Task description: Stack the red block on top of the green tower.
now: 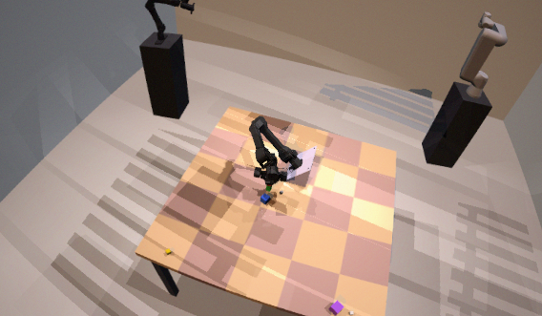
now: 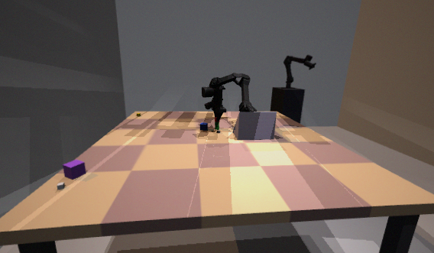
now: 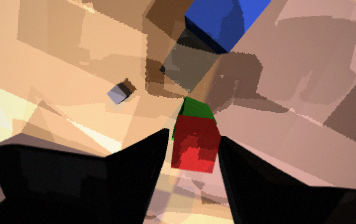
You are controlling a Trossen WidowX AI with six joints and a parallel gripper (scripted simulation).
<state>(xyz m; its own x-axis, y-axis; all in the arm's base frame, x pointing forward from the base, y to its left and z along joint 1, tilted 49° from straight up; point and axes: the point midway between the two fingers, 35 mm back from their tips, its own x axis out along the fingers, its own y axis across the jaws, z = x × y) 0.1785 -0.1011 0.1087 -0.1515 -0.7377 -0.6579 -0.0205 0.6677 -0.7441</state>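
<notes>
Now: the red block 10 mm above my gripper tip. From my gripper tip the other things lie so: blue block (90 mm ahead, 10 mm to the right, 40 mm below); then dark cube (10 mm ahead, 80 mm to the left, 50 mm below); then yellow cube (530 mm ahead, 430 mm to the right, 50 mm below).
</notes>
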